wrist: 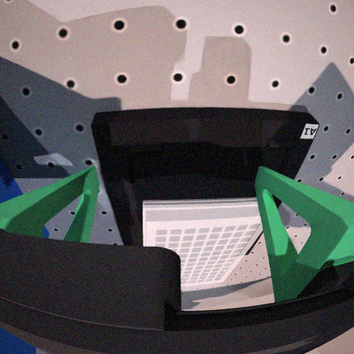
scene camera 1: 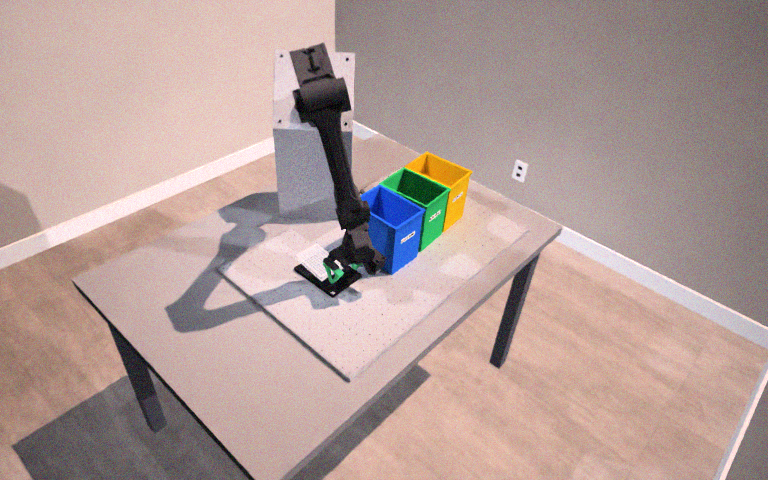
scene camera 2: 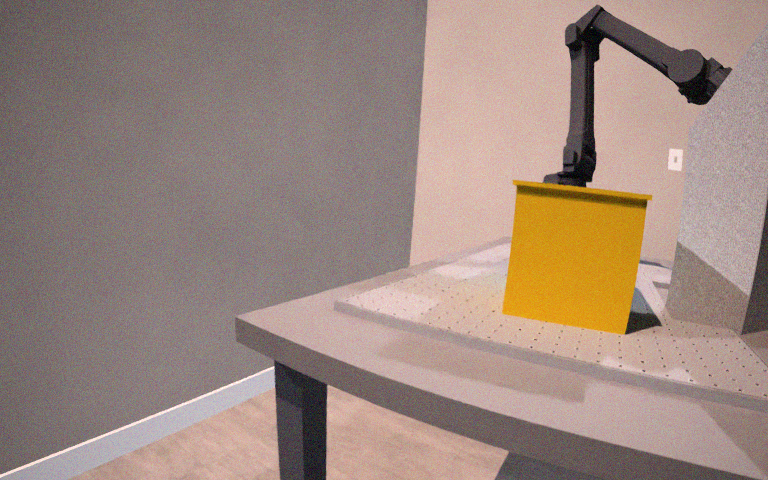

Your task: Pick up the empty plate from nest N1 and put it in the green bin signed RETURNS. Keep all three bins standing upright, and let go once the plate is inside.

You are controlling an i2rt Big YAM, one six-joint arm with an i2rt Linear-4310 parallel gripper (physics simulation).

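Frame: origin at the arm's base, x ahead, y left, z up, level; metres.
Seen in the pictures: gripper, fingertip midpoint: [scene camera 1: 342, 275]; arm's base, link origin: [scene camera 2: 745, 105].
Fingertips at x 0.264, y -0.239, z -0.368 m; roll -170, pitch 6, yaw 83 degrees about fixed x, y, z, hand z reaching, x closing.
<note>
Pixels of each thing's middle, then the offset from my fingertips to it. "*": a spot on its surface instead. Level surfaces: height alone.
- white plate, body centre: [scene camera 1: 318, 261] 0.013 m up, 0.084 m back, 0.004 m right
- black nest, body centre: [scene camera 1: 327, 272] 0.001 m down, 0.044 m back, 0.012 m right
- green bin, surface spot: [scene camera 1: 434, 229] * 0.043 m up, 0.138 m ahead, 0.303 m left
- blue bin, body centre: [scene camera 1: 385, 229] 0.082 m up, 0.039 m ahead, 0.167 m left
- yellow bin, body centre: [scene camera 2: 574, 251] [scene camera 1: 434, 192] 0.082 m up, 0.065 m ahead, 0.433 m left
- perforated board, surface height: 0.008 m down
The white plate [scene camera 1: 317, 260] [wrist: 200, 245] has a grid of wells. It sits on the rear part of the black nest [scene camera 1: 335, 287] [wrist: 200, 125] and reaches past its edge; I cannot tell if it is tilted. A small white tag is on the nest's corner. My gripper [scene camera 1: 344, 268] [wrist: 176, 175] is open, its green fingers low over the nest with nothing between the tips; in the wrist view one finger overlaps the plate's edge. The green bin [scene camera 1: 434, 229] stands upright between the other two. Its sign is too small to read. The plate and green bin do not show in scene camera 2.
The blue bin [scene camera 1: 404, 251] stands upright close beside my wrist, between the nest and the green bin. The yellow bin [scene camera 1: 457, 210] [scene camera 2: 574, 260] stands upright beyond the green one. The grey pedestal [scene camera 1: 308, 169] [scene camera 2: 719, 198] carries the arm behind the perforated board [scene camera 1: 345, 350].
</note>
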